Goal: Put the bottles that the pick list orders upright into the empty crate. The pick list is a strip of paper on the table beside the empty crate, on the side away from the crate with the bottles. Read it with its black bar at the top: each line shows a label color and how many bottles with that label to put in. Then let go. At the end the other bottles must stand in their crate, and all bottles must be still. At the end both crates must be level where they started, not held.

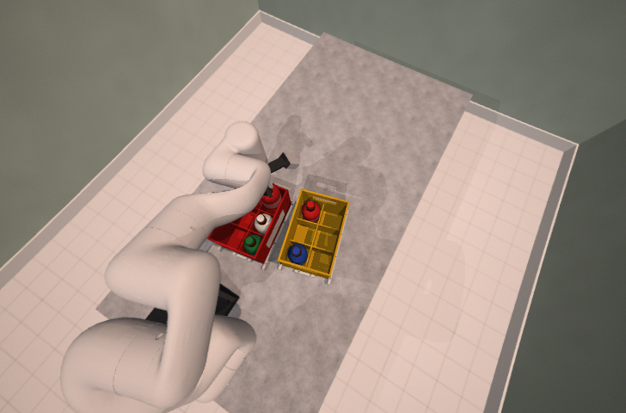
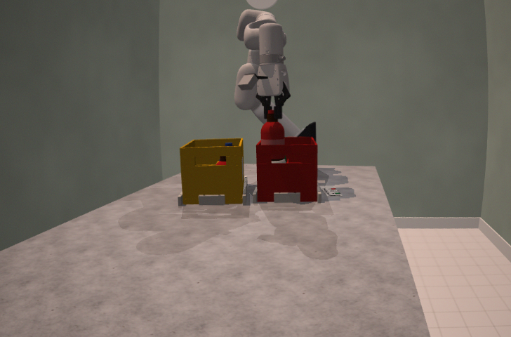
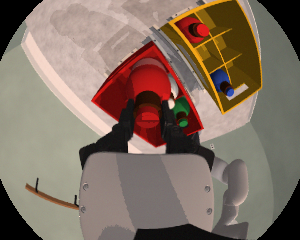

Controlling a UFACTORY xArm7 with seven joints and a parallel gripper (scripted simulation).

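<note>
Now: the white bottle 18 cm below my hand, 8 cm behind it and 2 cm to the right of it. The rest, counted from my hand: green-labelled bottle: 18 cm below, 16 cm behind, 5 cm to the right; then red crate: 19 cm below, 9 cm behind, 2 cm to the left; then yellow crate: 21 cm to the right, 19 cm below, 1 cm ahead.
</note>
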